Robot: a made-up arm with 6 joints.
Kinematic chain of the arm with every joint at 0, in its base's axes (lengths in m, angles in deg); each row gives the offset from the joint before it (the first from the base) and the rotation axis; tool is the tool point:
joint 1: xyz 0 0 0.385 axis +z
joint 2: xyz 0 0 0 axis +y
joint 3: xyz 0 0 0.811 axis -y
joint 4: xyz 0 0 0 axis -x
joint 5: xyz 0.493 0 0 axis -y
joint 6: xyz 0 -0.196 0 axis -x
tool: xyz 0 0 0
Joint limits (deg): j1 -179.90..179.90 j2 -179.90..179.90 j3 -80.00..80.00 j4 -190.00..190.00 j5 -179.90..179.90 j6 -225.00..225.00
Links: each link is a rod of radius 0.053 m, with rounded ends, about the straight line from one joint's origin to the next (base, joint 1, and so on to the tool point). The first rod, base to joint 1, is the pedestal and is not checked.
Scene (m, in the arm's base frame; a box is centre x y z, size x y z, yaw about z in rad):
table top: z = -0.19
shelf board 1: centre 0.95 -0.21 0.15 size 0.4 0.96 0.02 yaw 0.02
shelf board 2: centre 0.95 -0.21 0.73 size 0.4 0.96 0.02 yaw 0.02
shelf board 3: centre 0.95 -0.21 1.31 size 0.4 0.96 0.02 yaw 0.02
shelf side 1: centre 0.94 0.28 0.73 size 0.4 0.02 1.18 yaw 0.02
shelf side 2: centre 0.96 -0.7 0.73 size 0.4 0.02 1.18 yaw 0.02
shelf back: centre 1.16 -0.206 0.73 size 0.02 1 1.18 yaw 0.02
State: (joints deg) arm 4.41 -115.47 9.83 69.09 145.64 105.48
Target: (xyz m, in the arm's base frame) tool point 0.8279 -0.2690 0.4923
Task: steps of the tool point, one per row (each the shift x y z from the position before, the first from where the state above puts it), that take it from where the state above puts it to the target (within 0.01 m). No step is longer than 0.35 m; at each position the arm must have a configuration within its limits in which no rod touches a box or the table.
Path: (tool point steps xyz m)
1: 0.1034 -0.2911 0.0235
2: 0.1753 -0.2475 0.0223
3: 0.2312 -0.1866 0.0209
4: 0.2673 -0.1140 0.0191
5: 0.2814 -0.0357 0.0176
6: 0.2732 0.0415 0.0156
7: 0.2442 0.1118 0.0136
8: 0.1979 0.1693 0.0113
9: 0.1389 0.2104 0.0091
10: 0.0728 0.2323 0.0065

